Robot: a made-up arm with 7 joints. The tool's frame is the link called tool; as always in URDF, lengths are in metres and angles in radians. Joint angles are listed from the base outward. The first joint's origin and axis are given. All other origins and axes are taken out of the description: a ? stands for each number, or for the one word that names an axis. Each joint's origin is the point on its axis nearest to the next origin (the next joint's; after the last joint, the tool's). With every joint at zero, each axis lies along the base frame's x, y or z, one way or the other. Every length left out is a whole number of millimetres.
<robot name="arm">
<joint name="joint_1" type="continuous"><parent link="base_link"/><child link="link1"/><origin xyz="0.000 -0.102 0.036" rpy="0.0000 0.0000 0.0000"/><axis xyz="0 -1 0"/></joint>
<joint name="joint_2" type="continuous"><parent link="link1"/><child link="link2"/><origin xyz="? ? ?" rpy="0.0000 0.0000 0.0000"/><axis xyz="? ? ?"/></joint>
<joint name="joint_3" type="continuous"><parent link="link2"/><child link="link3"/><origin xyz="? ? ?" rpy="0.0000 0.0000 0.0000"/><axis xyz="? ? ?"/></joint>
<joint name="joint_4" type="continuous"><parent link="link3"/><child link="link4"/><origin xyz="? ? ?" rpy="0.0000 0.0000 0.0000"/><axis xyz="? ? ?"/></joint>
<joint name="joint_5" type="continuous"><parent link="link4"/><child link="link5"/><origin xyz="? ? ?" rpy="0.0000 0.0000 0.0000"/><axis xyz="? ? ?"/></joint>
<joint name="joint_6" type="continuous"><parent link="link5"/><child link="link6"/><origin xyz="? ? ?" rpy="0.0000 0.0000 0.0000"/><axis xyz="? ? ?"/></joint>
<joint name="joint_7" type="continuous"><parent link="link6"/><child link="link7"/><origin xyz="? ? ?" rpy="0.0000 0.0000 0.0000"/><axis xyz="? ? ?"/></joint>
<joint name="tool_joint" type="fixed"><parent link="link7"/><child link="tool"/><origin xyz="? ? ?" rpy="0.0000 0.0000 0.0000"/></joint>
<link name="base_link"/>
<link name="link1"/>
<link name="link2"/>
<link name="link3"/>
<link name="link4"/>
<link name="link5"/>
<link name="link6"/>
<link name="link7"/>
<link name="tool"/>
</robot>
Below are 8 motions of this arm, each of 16 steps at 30 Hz.
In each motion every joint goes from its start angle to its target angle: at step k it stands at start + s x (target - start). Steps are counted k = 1, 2, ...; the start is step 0. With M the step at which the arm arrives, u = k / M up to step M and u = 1 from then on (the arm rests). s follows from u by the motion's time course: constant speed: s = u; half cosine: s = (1 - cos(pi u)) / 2; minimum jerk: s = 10 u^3 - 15 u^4 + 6 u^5.
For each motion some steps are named. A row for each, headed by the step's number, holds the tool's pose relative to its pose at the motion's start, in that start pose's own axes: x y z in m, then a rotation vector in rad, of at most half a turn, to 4 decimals.
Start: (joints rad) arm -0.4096 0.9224 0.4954 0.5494 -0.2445 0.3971 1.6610
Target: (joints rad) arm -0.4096 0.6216 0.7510 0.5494 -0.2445 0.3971 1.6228
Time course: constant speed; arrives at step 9
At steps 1, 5, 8, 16:
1: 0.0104 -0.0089 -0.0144 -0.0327 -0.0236 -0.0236
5: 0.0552 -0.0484 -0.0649 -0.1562 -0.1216 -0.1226
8: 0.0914 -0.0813 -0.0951 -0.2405 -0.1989 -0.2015
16: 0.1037 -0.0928 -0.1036 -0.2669 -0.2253 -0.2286

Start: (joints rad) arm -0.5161 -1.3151 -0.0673 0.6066 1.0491 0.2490 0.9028
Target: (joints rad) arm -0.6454 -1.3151 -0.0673 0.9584 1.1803 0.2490 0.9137
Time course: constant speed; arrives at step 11
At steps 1, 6, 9, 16:
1: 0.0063 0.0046 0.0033 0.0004 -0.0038 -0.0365
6: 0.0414 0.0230 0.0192 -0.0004 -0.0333 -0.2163
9: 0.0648 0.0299 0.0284 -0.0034 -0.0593 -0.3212
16: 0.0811 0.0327 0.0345 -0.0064 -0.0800 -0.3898

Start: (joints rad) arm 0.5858 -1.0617 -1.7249 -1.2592 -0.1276 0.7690 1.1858
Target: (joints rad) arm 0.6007 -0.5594 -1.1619 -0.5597 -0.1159 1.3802 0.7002
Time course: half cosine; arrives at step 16
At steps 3, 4, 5, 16:
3: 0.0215 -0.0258 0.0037 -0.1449 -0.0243 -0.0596
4: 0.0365 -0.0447 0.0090 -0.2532 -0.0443 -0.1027
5: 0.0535 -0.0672 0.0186 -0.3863 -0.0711 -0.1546
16: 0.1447 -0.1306 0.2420 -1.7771 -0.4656 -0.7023

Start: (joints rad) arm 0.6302 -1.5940 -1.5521 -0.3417 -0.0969 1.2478 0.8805
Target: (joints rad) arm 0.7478 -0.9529 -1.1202 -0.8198 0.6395 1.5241 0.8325
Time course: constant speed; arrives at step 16
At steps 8, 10, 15, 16:
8: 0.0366 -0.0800 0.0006 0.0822 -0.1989 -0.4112
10: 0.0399 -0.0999 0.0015 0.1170 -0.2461 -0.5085
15: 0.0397 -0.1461 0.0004 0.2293 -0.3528 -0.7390
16: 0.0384 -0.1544 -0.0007 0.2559 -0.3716 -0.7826

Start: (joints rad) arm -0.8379 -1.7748 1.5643 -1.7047 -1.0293 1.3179 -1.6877
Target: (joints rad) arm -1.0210 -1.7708 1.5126 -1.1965 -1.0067 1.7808 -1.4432
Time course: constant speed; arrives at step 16
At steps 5, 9, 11, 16:
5: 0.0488 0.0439 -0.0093 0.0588 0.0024 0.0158
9: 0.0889 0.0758 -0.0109 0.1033 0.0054 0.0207
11: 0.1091 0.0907 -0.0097 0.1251 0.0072 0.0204
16: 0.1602 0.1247 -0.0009 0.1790 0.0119 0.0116

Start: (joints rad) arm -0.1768 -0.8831 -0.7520 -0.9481 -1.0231 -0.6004 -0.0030
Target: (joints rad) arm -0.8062 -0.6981 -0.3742 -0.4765 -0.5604 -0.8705 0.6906
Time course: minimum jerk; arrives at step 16
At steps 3, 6, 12, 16:
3: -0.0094 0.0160 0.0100 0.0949 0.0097 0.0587
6: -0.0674 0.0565 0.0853 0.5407 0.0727 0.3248
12: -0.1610 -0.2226 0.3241 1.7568 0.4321 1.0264
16: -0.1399 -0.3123 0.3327 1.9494 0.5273 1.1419

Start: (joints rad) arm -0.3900 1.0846 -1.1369 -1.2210 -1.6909 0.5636 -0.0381
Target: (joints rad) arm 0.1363 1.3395 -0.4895 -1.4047 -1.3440 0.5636 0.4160
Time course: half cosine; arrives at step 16
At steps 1, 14, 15, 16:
1: -0.0004 0.0005 -0.0021 0.0059 0.0063 0.0029
14: -0.0892 0.0194 -0.1388 0.6682 0.7644 0.1049
15: -0.0917 0.0189 -0.1409 0.6895 0.7902 0.1017
16: -0.0926 0.0187 -0.1417 0.6967 0.7989 0.1005

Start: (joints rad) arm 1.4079 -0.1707 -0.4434 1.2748 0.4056 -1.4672 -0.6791
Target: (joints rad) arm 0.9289 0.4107 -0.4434 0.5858 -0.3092 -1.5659 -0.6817
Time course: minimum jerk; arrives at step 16
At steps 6, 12, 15, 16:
6: -0.0705 0.0205 0.0932 -0.0284 -0.0322 0.1736
12: -0.1768 -0.0634 0.2231 -0.1639 -0.0722 0.3544
15: -0.1856 -0.0891 0.2330 -0.1879 -0.0651 0.3569
16: -0.1858 -0.0897 0.2331 -0.1884 -0.0649 0.3569

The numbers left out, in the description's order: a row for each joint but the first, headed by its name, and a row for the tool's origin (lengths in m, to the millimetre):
joint_2: xyz -0.501 0.000 0.027, axis 1 0 0
joint_3: xyz 0.000 0.171 0.229, axis 0 1 0
joint_4: xyz 0.059 0.000 -0.066, axis 0 1 0
joint_5: xyz -0.306 0.000 0.099, axis 1 0 0
joint_6: xyz 0.000 0.088 0.004, axis 0 0 -1
joint_7: xyz 0.259 -0.055 0.000, axis 1 0 0
tool: xyz 0.000 0.113 -0.250

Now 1 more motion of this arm.
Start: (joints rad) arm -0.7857 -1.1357 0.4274 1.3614 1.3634 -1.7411 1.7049
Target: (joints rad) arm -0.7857 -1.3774 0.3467 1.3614 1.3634 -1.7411 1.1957
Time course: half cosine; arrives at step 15
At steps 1, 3, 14, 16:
1: 0.0000 -0.0029 -0.0006 -0.0083 0.0003 0.0001
3: 0.0000 -0.0259 -0.0046 -0.0728 0.0030 0.0005
14: -0.0001 -0.2790 0.0306 -0.7539 0.0297 0.0035
16: -0.0001 -0.2820 0.0319 -0.7622 0.0300 0.0035

